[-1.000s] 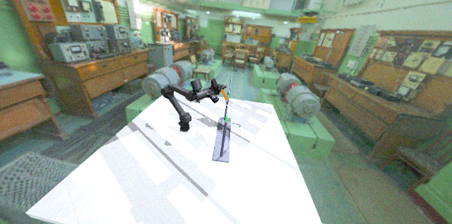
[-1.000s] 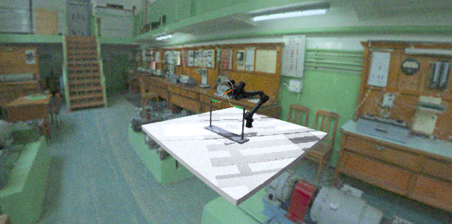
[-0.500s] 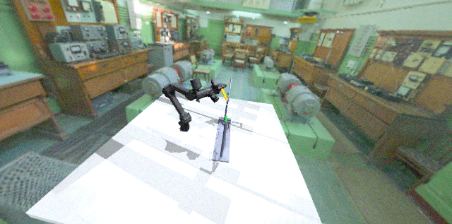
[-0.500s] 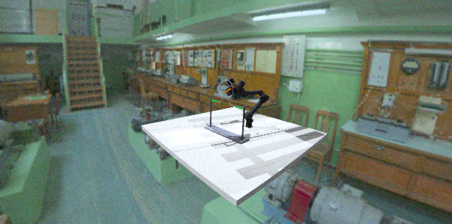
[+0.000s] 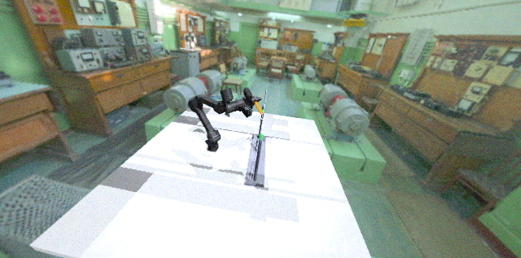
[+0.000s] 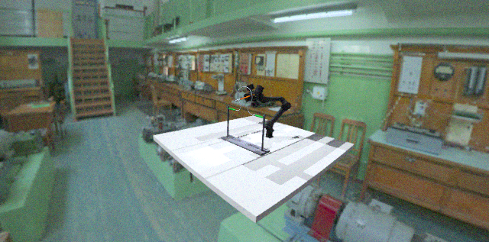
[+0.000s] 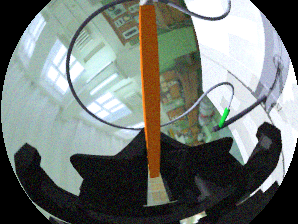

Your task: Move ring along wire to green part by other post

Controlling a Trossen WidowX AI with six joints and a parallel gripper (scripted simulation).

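My gripper tip is now 80 mm to the left of the ring with orange handle, 40 mm above it and 10 mm short of it.
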